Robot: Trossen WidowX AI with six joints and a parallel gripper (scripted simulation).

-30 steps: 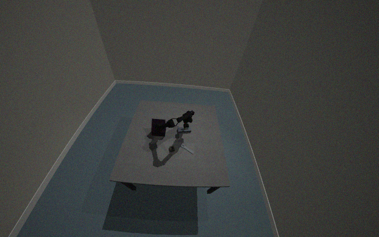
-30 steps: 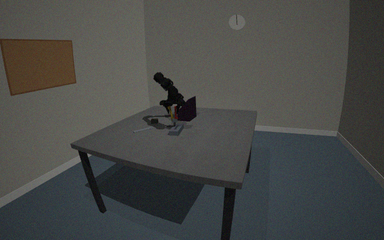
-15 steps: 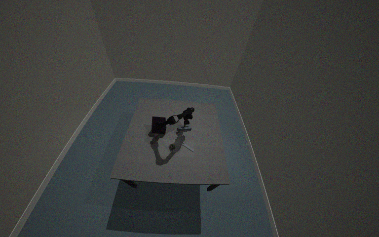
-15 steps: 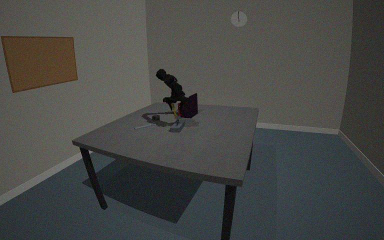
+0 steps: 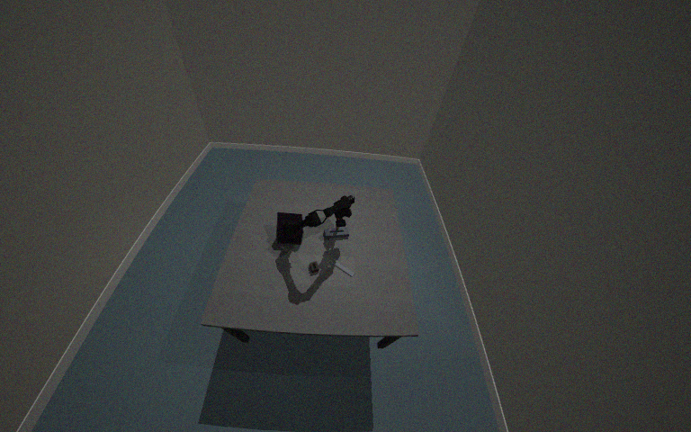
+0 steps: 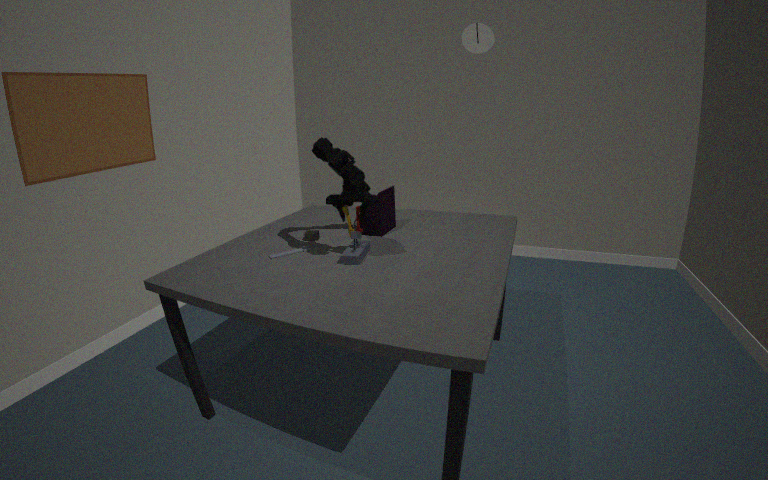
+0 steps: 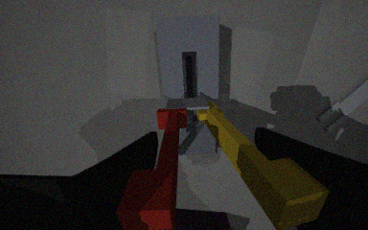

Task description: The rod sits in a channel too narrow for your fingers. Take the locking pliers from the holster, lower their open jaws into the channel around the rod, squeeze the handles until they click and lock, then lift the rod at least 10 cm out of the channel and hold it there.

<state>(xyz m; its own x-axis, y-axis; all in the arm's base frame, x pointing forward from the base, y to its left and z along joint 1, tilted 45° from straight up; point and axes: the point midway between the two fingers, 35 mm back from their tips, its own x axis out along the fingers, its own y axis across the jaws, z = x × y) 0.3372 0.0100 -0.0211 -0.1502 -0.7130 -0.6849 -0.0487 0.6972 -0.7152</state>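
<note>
Now: gripper tip 20 mm to the left of the yellow handle. Round my gripper tip: holster block 180 mm behind, 270 mm to the right, 130 mm below; channel block 120 mm below.
</note>
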